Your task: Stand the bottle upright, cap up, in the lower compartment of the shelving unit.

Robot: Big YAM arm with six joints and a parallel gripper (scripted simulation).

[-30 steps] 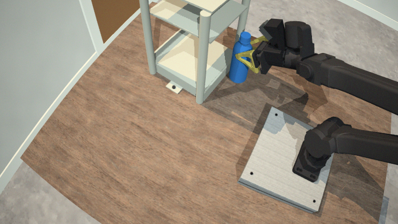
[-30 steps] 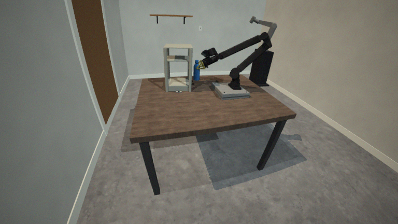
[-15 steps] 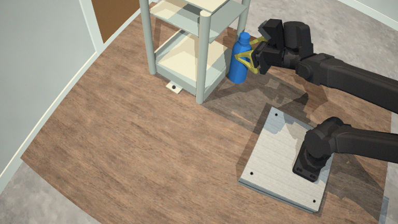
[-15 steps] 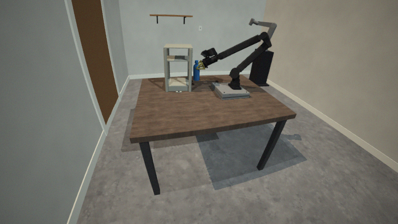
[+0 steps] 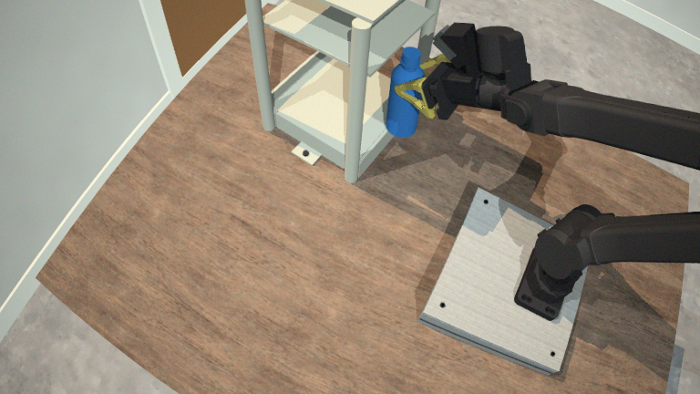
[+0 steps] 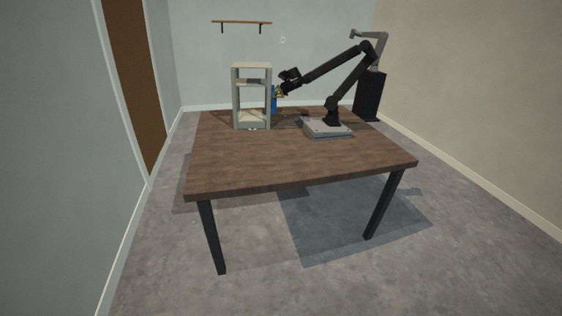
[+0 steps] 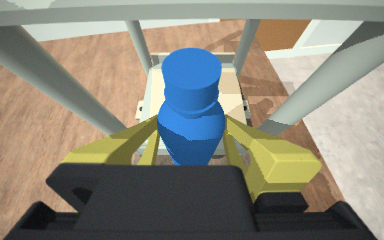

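Right now the blue bottle is right at my hand.
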